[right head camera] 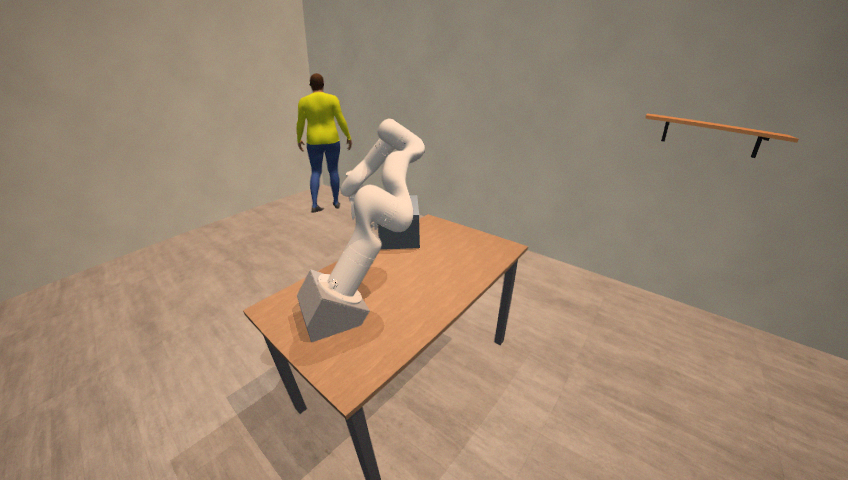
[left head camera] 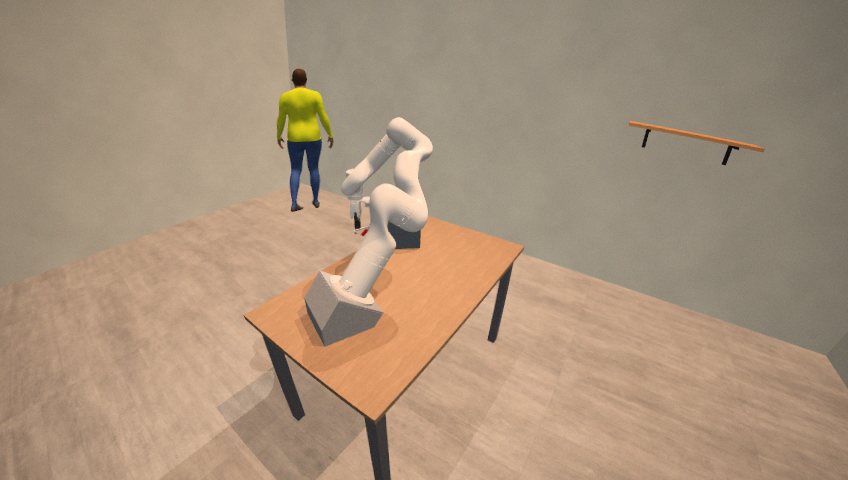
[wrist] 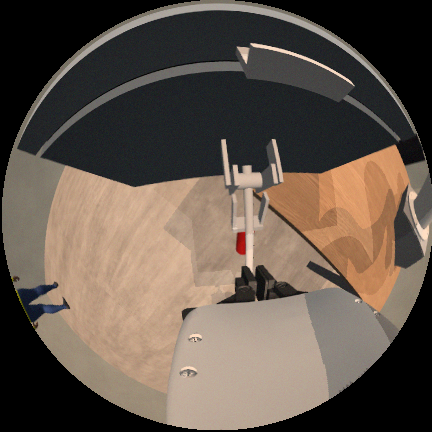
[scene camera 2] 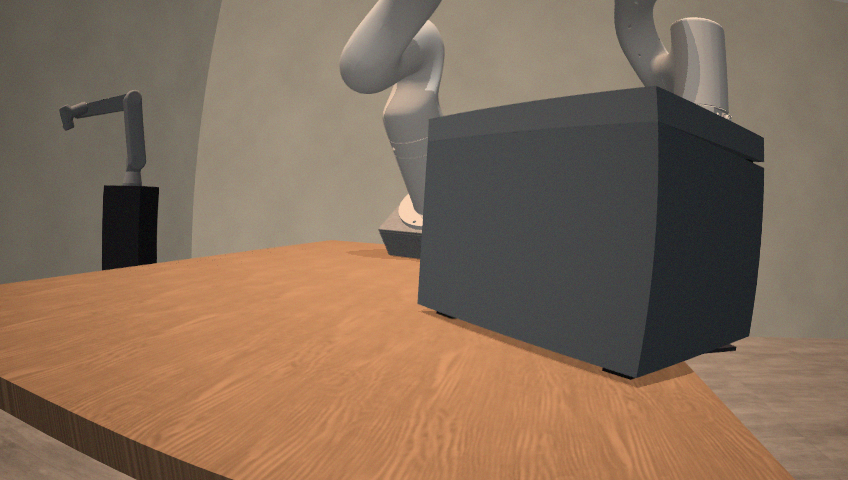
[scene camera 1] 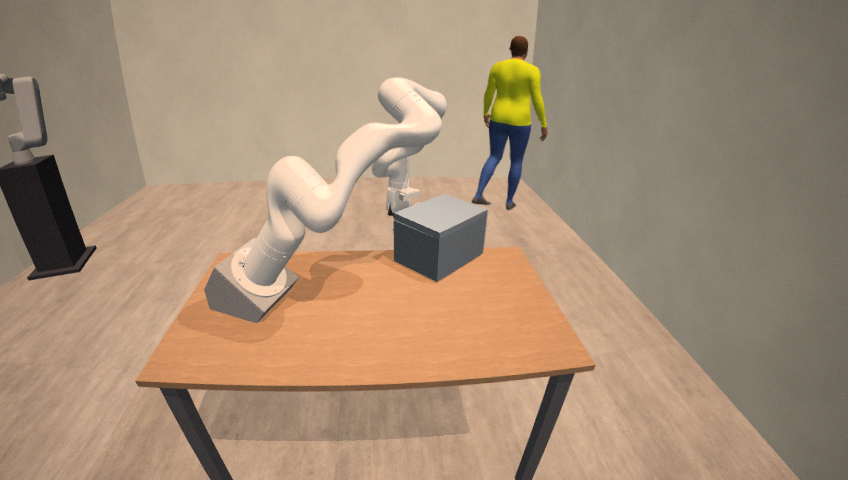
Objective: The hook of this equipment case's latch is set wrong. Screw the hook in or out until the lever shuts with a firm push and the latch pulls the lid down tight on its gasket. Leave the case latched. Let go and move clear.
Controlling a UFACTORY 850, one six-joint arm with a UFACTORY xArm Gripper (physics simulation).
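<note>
The dark grey case [left head camera: 407, 239] [right head camera: 399, 233] [scene camera 1: 416, 245] [scene camera 2: 535, 231] [wrist: 150, 120] stands on the table with its lid [scene camera 1: 440, 212] [scene camera 2: 553, 110] on top. In the wrist view a pale gasket strip [wrist: 165, 74] shows below the lid, and a grey catch [wrist: 297, 73] sits on the lid's front. The latch bracket [wrist: 225, 165] sticks out below; its hook rod [wrist: 249, 225] points away from the case. The lever [wrist: 233, 215] with a red grip [wrist: 241, 243] [left head camera: 364, 232] hangs outward, unlatched. My gripper [wrist: 250, 278] is nearly closed at the rod's outer end, with no thing seen between the pads; the hook's tip is hidden there.
The wooden table [left head camera: 440, 279] [scene camera 1: 368, 333] [scene camera 2: 267, 356] carries the arm's wedge base [left head camera: 342, 315] [scene camera 1: 238, 297]. The case stands near the table's edge. A person [left head camera: 303, 115] [right head camera: 321, 118] [scene camera 1: 512, 92] stands beyond. Another arm stands on a black pedestal [scene camera 1: 44, 214] [scene camera 2: 129, 226].
</note>
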